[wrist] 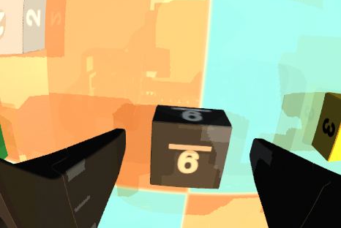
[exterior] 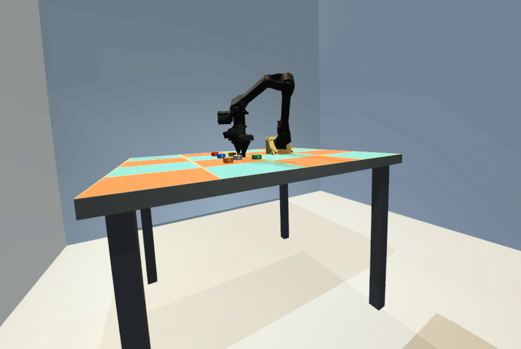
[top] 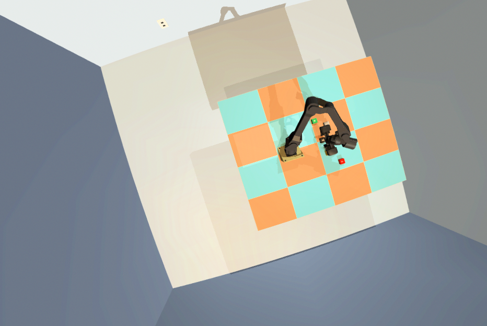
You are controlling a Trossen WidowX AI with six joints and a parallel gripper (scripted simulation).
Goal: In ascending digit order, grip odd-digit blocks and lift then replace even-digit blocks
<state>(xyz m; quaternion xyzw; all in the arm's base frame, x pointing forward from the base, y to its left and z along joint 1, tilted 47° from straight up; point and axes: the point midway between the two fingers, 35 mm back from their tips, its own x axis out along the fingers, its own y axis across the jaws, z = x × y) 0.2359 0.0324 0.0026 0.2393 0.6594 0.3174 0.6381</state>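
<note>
My gripper tip is now right at the dark grey block. From my gripper tip the other things lie so: blue block: 90 mm ahead, 30 mm to the right; then yellow block: 20 mm ahead, 90 mm to the right; then green block: 30 mm behind, 140 mm to the left.
</note>
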